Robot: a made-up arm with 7 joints.
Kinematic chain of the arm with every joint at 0, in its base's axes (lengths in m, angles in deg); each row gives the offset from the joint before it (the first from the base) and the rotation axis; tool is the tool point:
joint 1: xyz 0 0 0.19 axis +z
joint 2: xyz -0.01 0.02 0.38 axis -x
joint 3: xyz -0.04 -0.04 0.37 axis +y
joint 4: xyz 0.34 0 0 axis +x
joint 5: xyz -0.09 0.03 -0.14 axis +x
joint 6: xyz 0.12 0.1 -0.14 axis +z
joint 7: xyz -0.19 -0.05 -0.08 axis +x
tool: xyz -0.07 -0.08 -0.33
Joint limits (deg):
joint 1: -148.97..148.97
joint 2: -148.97..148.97
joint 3: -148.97..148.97
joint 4: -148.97..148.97
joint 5: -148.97..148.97
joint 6: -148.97..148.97
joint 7: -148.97..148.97
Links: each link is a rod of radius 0.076 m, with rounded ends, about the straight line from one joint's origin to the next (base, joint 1, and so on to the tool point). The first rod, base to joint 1, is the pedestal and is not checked.
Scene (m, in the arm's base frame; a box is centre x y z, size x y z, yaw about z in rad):
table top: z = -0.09
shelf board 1: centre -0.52 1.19 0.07 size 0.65 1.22 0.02 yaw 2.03
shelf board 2: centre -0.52 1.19 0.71 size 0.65 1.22 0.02 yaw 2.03
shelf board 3: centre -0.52 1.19 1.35 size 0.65 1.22 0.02 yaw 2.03
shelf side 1: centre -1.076 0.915 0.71 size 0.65 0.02 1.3 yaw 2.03
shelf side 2: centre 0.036 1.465 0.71 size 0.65 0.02 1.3 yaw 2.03
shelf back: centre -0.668 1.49 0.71 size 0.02 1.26 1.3 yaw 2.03
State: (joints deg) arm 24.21 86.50 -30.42 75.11 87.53 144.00 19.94
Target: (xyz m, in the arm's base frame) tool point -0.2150 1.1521 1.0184
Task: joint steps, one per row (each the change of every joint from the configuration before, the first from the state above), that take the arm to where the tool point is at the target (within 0.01 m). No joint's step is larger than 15 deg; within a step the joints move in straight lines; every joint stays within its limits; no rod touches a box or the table.
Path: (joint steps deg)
1: 1.36 -9.53 4.60 -8.61 -3.72 -7.66 13.85
2: 1.37 -9.54 4.60 -8.61 -3.71 -7.67 13.84
3: 1.36 -9.53 4.60 -8.61 -3.72 -7.66 13.85
4: -4.92 -11.96 -1.74 5.02 2.21 -1.58 -0.41
5: -4.92 -11.96 -1.75 5.02 2.22 -1.58 -0.40
6: -4.92 -11.97 -1.74 5.02 2.21 -1.58 -0.40
7: 0.57 11.06 -3.88 6.66 1.26 8.17 -14.04
8: 0.58 11.05 -3.88 6.66 1.25 8.18 -14.04
9: 0.57 11.05 -3.88 6.66 1.25 8.17 -14.05
10: 0.58 11.06 -3.88 6.66 1.25 8.18 -14.04

